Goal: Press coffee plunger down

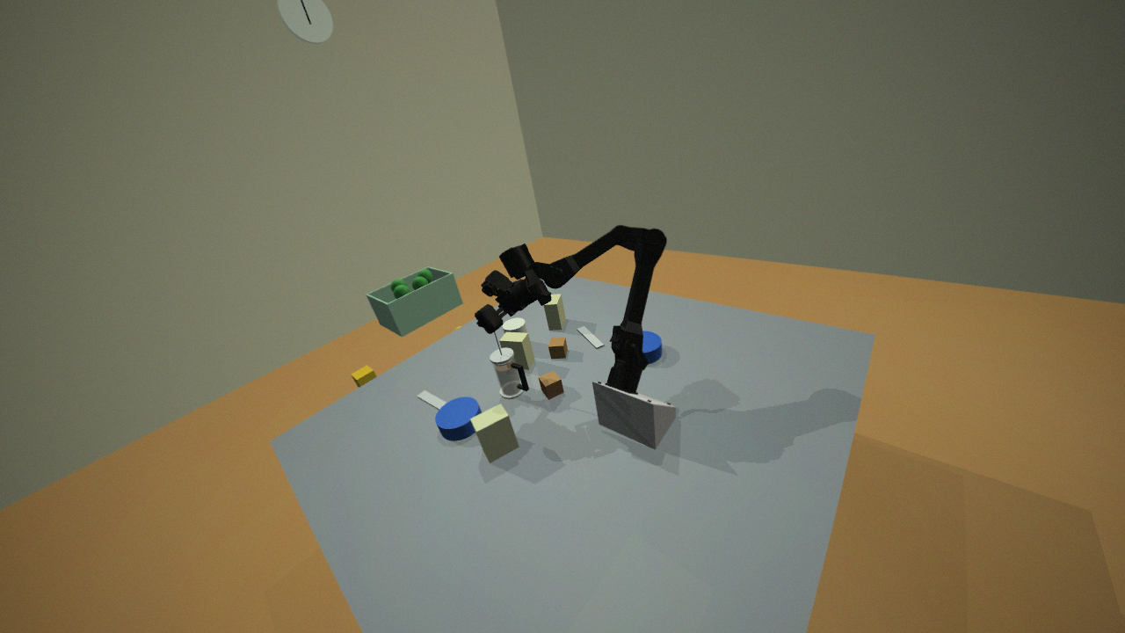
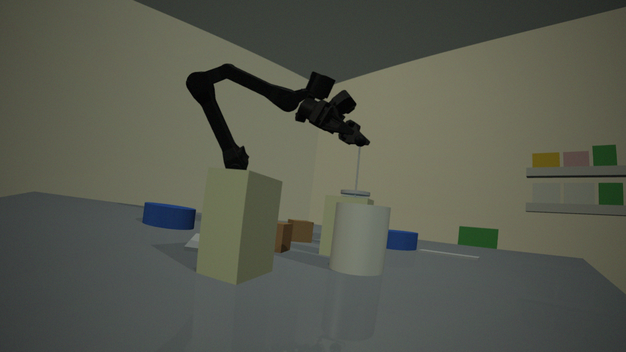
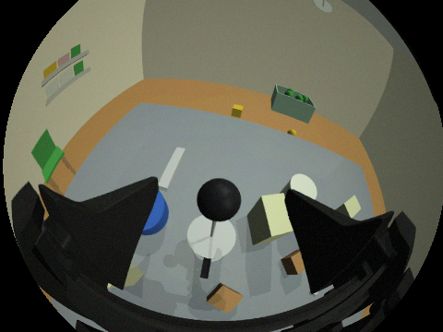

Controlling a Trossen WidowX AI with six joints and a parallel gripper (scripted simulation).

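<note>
My gripper tip is 2 cm past the coffee press and 13 cm above it.
</note>
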